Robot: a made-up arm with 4 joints.
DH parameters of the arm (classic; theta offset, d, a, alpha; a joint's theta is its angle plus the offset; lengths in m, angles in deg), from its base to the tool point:
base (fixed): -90 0.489 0.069 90
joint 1: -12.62 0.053 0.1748 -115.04
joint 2: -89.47 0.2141 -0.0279 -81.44
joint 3: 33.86 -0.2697 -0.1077 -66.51
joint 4: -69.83 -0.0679 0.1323 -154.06
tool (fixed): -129.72 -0.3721 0 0
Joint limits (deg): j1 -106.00..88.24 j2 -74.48..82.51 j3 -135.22..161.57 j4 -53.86..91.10
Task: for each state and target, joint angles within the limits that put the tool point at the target. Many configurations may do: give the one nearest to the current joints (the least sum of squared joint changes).
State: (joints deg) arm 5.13 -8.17 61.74 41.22
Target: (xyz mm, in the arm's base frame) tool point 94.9 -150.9 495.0
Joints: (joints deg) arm 13.66 29.47 23.59 79.30
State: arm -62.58 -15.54 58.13 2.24
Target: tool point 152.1 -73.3 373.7
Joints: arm -89.76 17.72 34.00 72.77
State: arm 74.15 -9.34 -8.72 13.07
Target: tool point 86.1 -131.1 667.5
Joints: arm 80.31 15.00 -24.25 44.11
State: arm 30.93 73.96 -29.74 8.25
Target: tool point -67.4 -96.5 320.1
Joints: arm 22.72 48.30 -65.87 -48.40
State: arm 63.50 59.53 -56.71 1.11
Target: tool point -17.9 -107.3 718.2
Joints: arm 88.24 44.67 -83.45 30.26
